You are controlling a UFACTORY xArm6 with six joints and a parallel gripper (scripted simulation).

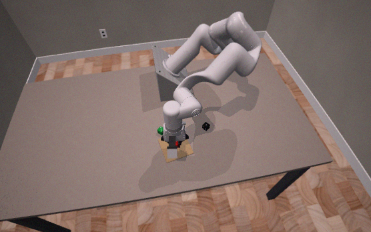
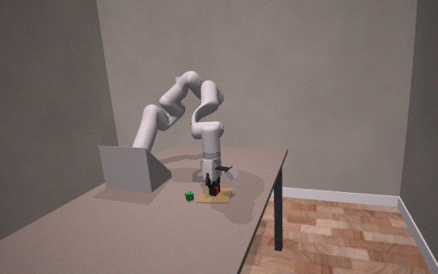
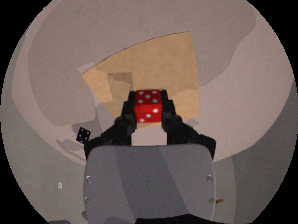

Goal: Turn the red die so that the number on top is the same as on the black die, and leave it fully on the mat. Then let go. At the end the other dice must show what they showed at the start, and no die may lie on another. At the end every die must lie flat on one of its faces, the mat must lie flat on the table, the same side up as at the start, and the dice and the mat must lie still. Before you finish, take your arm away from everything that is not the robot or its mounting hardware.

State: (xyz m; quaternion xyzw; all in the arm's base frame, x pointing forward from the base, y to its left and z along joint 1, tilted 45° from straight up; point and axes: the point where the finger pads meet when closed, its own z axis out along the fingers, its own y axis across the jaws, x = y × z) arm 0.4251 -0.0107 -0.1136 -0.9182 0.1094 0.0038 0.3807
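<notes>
Right now the red die is 10 mm below my hand. Also, from my hand: black die: 60 mm behind, 180 mm to the left, 10 mm below; green die: 100 mm behind, 50 mm to the right, 10 mm below; tan mat: 30 mm below.
</notes>
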